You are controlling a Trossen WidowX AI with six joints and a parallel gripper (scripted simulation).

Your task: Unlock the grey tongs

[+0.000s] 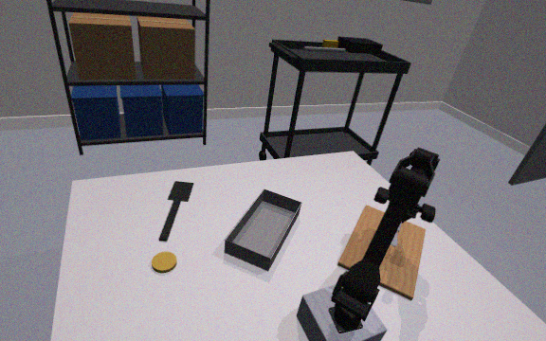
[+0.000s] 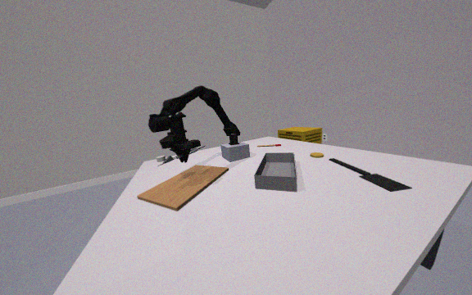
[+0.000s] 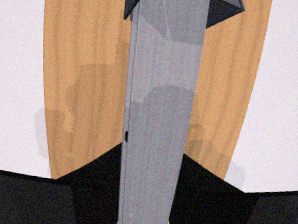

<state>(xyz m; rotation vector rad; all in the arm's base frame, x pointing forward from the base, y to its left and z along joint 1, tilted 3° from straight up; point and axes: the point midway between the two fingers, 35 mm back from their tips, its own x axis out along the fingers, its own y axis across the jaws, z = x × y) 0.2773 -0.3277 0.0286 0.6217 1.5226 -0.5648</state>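
The wooden board lies 10 cm below my gripper tip, 1 cm to the left of it and 1 cm behind it. Round my gripper tip: black spatula 70 cm to the left, 31 cm ahead, 10 cm below; then roasting tin 41 cm to the left, 13 cm ahead, 8 cm below; then yellow disc 74 cm to the left, 10 cm below, 4 cm ahead.
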